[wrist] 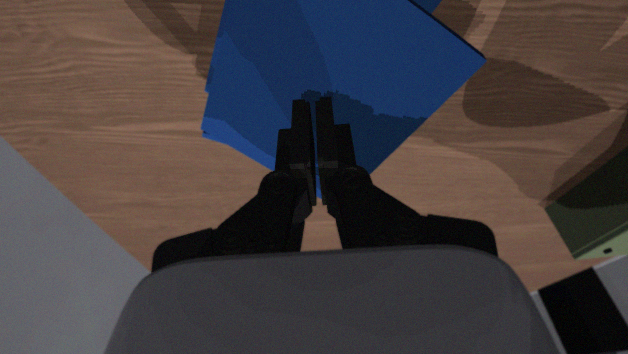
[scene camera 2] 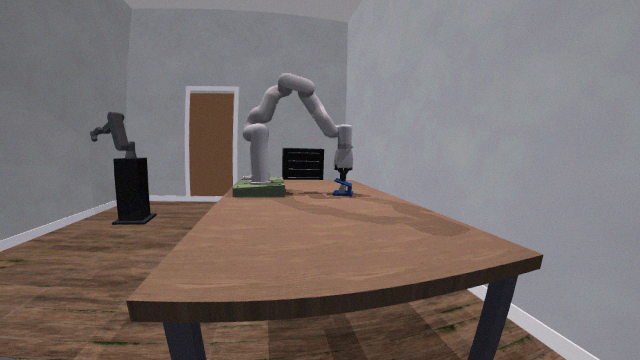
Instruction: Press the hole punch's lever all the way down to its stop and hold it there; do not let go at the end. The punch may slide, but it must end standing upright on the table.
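Frame: origin at the arm's base, x down, y left, z ahead, level; centimetres.
Where they show: gripper, between the fingertips: (wrist: 314,123) (scene camera 2: 342,180); arm's base, origin of its link: (scene camera 2: 260,182).
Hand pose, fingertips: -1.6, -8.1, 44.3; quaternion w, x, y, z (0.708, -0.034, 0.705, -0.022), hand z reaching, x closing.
Each offset is from my fingertips to the top centre of the thing, as dx, dy, dz. Level surfaces: height alone.
The blue hole punch @(-0.9, -0.8, +0.1) (scene camera 2: 350,188) stands upright on the table @(dx +7.4) (scene camera 2: 320,250) (wrist: 75,90), its base flat on the wood. Its blue lever @(-0.9, -0.8, +0.1) (scene camera 2: 338,181) (wrist: 370,60) is tilted, with the raised end at the left in the scene view, and a gap shows between lever and base. My gripper (scene camera 2: 343,179) (wrist: 314,123) is shut with nothing between the fingers. It points straight down, its fingertips at the lever's top surface; whether they touch it is hard to tell. In the wrist view the fingers hide part of the lever, and the punch runs out of the top edge.
The arm's green base block (scene camera 2: 259,189) (wrist: 590,220) stands on the table to the left of the punch in the scene view. A black drawer unit (scene camera 2: 303,150) stands behind the table. Another arm on a black pedestal (scene camera 2: 132,190) stands on the floor at left.
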